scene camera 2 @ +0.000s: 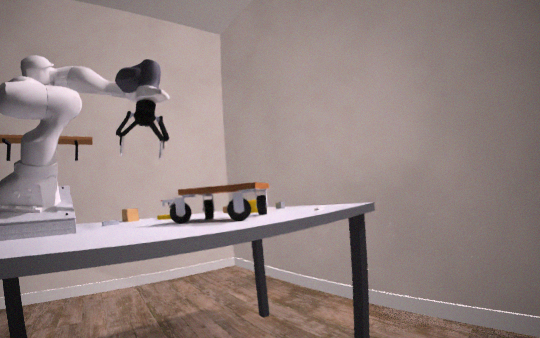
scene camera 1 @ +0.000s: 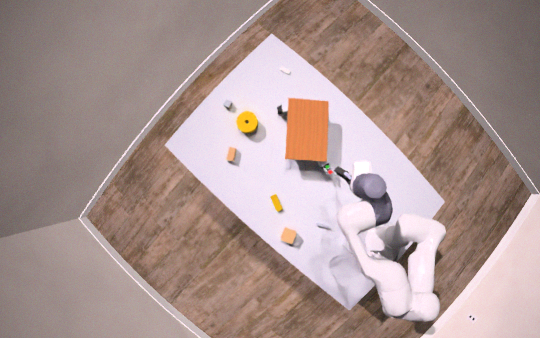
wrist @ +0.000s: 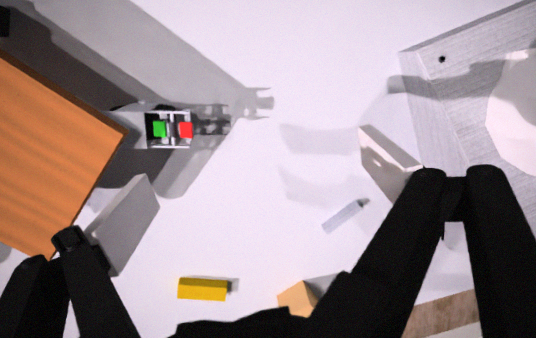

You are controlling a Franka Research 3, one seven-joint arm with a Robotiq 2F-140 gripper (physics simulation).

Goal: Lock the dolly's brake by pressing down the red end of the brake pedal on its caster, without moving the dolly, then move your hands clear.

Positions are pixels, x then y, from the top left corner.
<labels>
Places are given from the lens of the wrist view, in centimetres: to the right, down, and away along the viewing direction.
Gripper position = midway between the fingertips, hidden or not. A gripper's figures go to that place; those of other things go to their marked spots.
my gripper (wrist: 253, 169): -1, 0, 19
dolly (wrist: 63, 145): -21, -2, 30
yellow bar (wrist: 188, 288): -14, 21, 51
The marked spots on the dolly and the yellow bar are 33 cm apart.
</labels>
